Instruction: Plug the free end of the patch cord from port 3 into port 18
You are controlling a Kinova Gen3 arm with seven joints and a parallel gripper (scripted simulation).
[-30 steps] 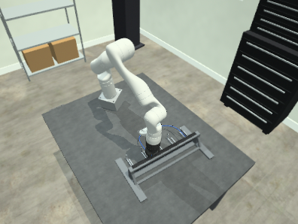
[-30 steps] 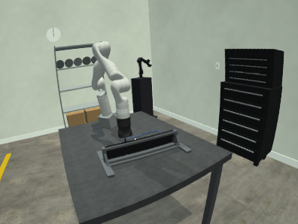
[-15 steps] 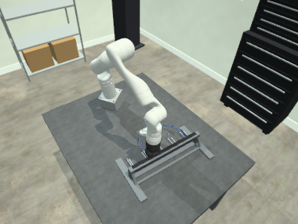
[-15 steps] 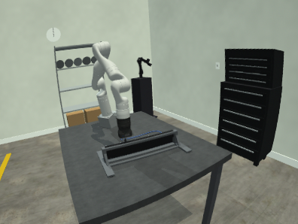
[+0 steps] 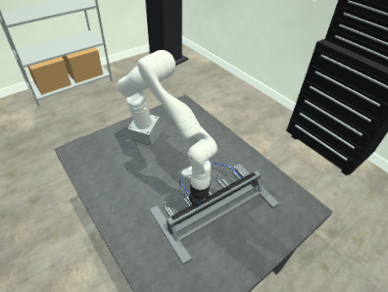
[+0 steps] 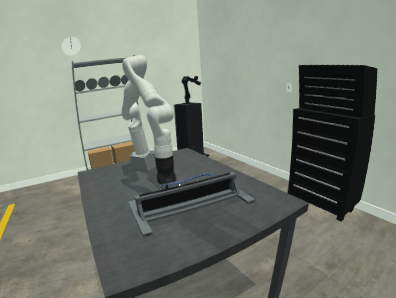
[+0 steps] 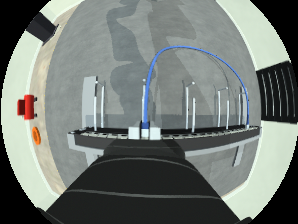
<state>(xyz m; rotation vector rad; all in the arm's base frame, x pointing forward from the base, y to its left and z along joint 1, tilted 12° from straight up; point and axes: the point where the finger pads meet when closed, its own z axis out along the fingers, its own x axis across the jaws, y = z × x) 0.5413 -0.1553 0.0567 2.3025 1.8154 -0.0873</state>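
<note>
The plug is 1 cm ahead of my hand and 1 cm below it.
</note>
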